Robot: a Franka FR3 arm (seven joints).
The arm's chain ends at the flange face. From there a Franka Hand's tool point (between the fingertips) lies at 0.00 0.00 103.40 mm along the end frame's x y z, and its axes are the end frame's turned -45 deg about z.
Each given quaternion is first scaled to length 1.
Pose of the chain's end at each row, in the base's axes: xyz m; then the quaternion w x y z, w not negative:
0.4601 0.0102 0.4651 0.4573 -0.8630 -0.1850 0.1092
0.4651 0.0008 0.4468 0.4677 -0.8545 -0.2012 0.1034
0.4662 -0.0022 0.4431 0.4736 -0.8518 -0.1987 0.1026
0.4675 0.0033 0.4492 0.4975 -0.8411 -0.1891 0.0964
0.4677 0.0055 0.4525 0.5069 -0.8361 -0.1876 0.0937
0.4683 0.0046 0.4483 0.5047 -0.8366 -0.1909 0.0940
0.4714 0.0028 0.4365 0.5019 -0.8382 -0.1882 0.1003
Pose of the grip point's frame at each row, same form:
0.4231 0.0876 0.4074 0.4643 -0.7265 -0.5012 -0.0741
0.4274 0.0791 0.3908 0.4716 -0.7124 -0.5129 -0.0834
0.4287 0.0770 0.3883 0.4768 -0.7110 -0.5096 -0.0865
0.4313 0.0861 0.3989 0.4965 -0.7047 -0.4966 -0.1013
0.4318 0.0895 0.4041 0.5042 -0.7007 -0.4933 -0.1074
0.4321 0.0882 0.3994 0.5023 -0.6999 -0.4965 -0.1063
0.4345 0.0859 0.3873 0.5021 -0.7024 -0.4946 -0.0994

